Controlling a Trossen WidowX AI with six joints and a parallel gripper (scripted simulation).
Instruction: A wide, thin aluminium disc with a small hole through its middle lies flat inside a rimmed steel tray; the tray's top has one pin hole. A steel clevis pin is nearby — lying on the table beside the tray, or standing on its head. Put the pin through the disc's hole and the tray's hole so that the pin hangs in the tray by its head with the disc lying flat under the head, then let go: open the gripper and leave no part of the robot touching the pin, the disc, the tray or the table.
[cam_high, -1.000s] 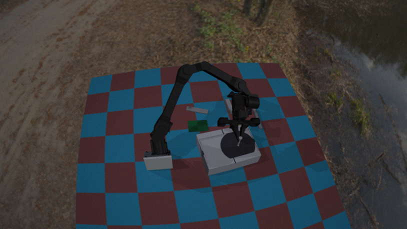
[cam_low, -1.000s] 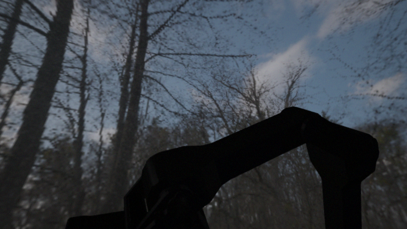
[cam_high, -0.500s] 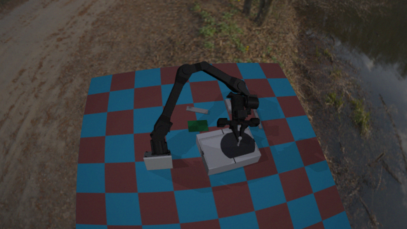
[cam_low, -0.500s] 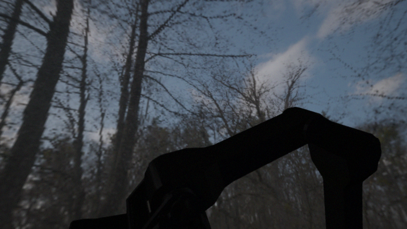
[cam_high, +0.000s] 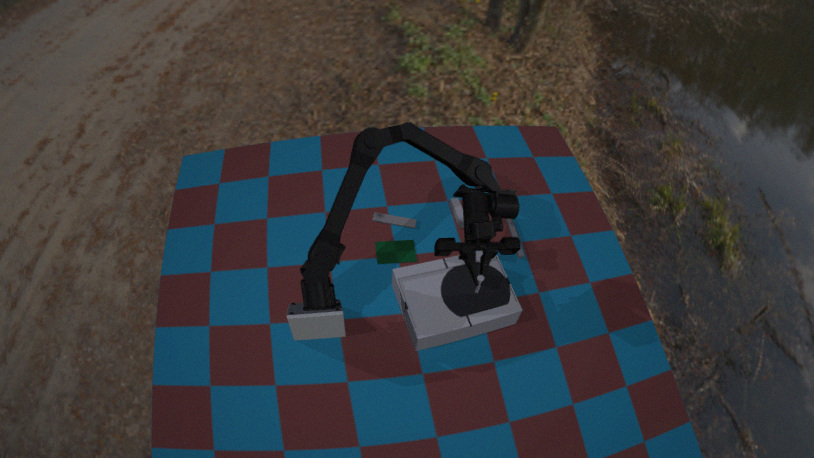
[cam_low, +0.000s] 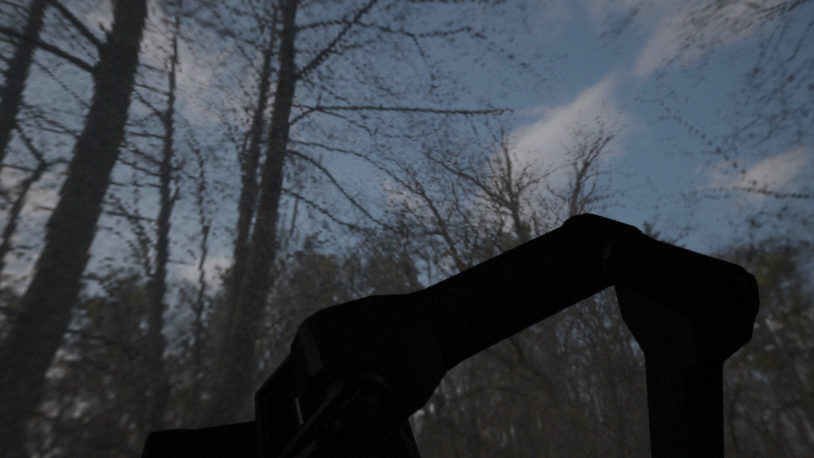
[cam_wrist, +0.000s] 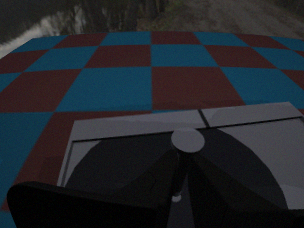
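My gripper tip is now 1 cm to the right of the dark round disc and 3 cm above it. Also, from my gripper tip: steel tray (4 cm behind, 1 cm to the left, 5 cm below); then flat green piece (16 cm behind, 17 cm to the left, 9 cm below); then steel clevis pin (1 cm below).
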